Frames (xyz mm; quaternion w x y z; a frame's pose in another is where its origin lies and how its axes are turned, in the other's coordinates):
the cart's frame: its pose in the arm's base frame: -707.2 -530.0 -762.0 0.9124 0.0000 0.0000 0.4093
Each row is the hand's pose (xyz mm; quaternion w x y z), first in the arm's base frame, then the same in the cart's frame.
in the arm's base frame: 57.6 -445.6 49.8 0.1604 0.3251 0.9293 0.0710
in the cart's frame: 571.6 -515.1 811.8 0.1754 0.6770 0.7148 -0.0009
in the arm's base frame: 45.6 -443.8 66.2 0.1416 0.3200 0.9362 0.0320
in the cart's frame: 565.0 -504.9 828.2 0.1423 0.6752 0.7232 -0.0288
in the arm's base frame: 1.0 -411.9 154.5 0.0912 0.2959 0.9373 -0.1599
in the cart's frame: 559.1 -450.4 916.5 0.0178 0.6536 0.7341 -0.1832
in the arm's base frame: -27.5 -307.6 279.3 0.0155 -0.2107 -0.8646 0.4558
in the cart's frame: 618.1 -359.8 1041.3 0.2007 -0.5461 -0.7026 0.4095
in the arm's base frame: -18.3 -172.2 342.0 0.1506 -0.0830 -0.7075 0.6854
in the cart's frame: 725.3 -276.6 1104.0 0.4180 -0.3653 -0.6116 0.5637
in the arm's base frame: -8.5 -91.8 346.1 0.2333 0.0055 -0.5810 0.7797
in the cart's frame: 791.9 -230.5 1108.1 0.5320 -0.2328 -0.5324 0.6159
